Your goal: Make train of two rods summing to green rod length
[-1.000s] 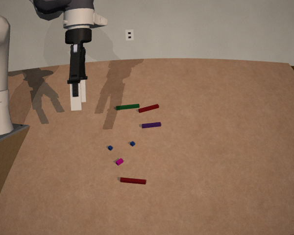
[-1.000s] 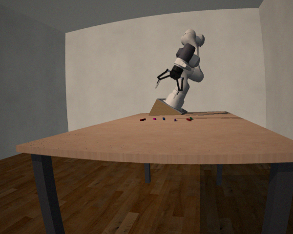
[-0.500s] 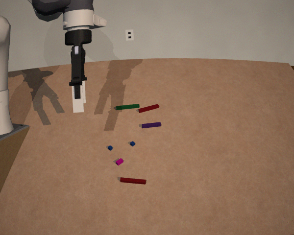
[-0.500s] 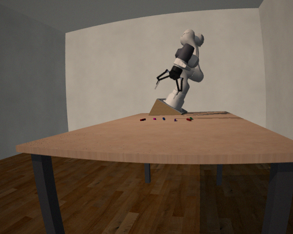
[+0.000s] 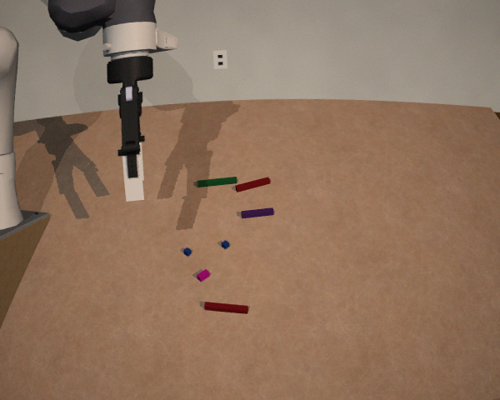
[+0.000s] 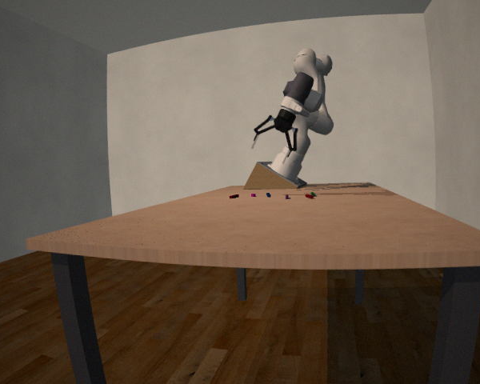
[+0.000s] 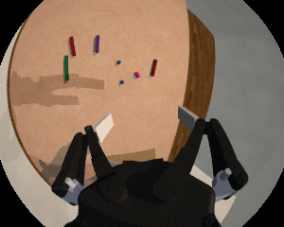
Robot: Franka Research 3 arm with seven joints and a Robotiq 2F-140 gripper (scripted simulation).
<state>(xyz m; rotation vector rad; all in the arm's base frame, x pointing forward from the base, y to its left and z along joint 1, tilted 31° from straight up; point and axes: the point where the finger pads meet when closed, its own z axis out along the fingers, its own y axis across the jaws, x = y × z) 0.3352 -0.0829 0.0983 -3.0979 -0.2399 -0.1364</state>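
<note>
Now: hand 90 mm short of the magenta rod, 50 mm to the left of it and 170 mm above it. Round my hand: purple rod: 190 mm ahead, 90 mm to the left, 170 mm below; then green rod: 120 mm ahead, 190 mm to the left, 170 mm below.
</note>
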